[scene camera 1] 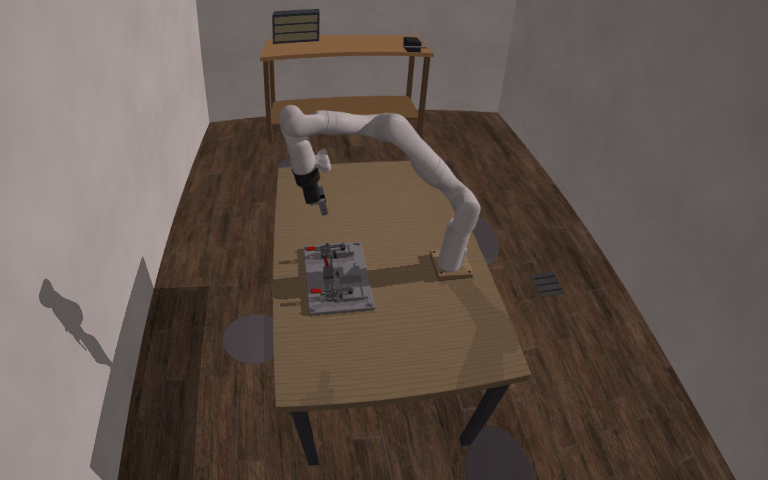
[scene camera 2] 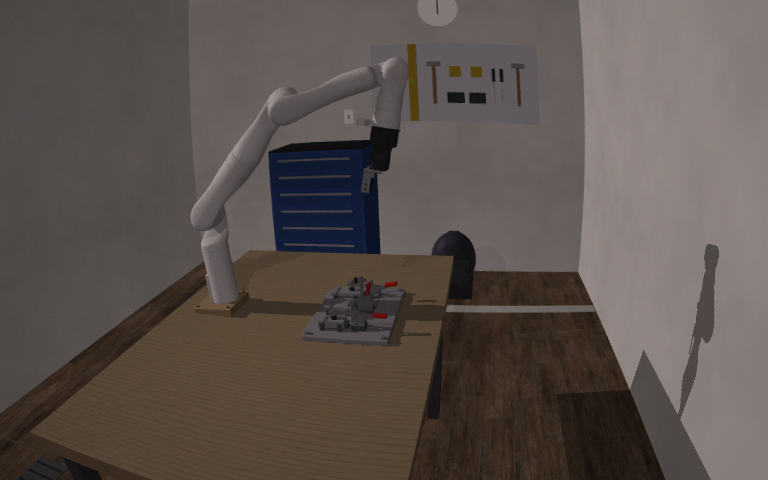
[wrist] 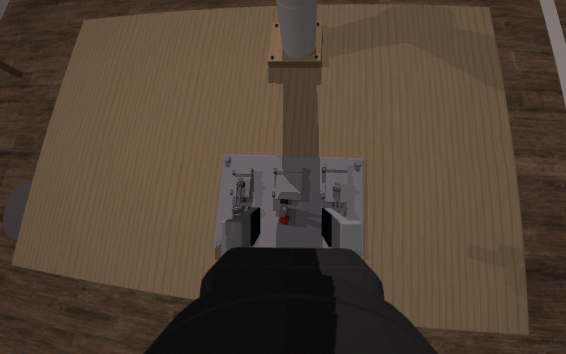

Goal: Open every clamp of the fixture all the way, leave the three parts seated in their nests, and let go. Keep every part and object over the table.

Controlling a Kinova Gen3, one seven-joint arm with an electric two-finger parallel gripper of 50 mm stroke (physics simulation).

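Frame: origin at the arm's base, x up, y right, z ahead, level; centimetres.
Seen in the pictures: gripper, fingertip midpoint: [scene camera 1: 324,208] [scene camera 2: 366,191] [wrist: 290,221]; arm's base, origin of the base link: [scene camera 1: 448,263] [scene camera 2: 226,298] [wrist: 299,45].
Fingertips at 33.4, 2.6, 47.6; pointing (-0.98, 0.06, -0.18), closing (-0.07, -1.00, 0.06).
Pixels of each thing's top centre, then the offset from my fingertips to it, as dx, dy, dz. Level surfaces: height alone.
- middle clamp's red handle, middle of its top: [wrist: 283,220] [scene camera 2: 368,282] [scene camera 1: 325,258] -25.3, +3.2, -0.3
- grey wedge-like part, middle of its top: [wrist: 288,182] [scene camera 2: 340,303] [scene camera 1: 349,269] -32.1, +2.3, -9.0
- table, its level: dx -35.7
The fixture plate [scene camera 1: 339,310] [scene camera 2: 345,340] [wrist: 250,161] lies on the table near its edge. The far outer clamp's red handle [scene camera 1: 310,248] [scene camera 2: 390,284] and the near outer clamp's red handle [scene camera 1: 316,290] [scene camera 2: 379,315] lie low, pointing toward that edge. The middle clamp's red handle [scene camera 1: 326,261] [scene camera 2: 368,289] [wrist: 284,219] stands steeply up. A grey wedge-like part [scene camera 1: 349,274] [wrist: 289,185] sits in the middle nest; the outer parts are hard to tell from their clamps. My gripper [scene camera 1: 323,208] [scene camera 2: 367,181] [wrist: 290,221] is open and empty, high above the fixture, touching nothing.
The arm's wooden base plate [scene camera 1: 459,274] [scene camera 2: 214,309] [wrist: 295,64] is mounted across the table [scene camera 1: 396,350] [scene camera 2: 243,396] [wrist: 150,125] from the handles. A blue drawer cabinet [scene camera 2: 316,202] and a workbench [scene camera 1: 351,47] stand beyond the table.
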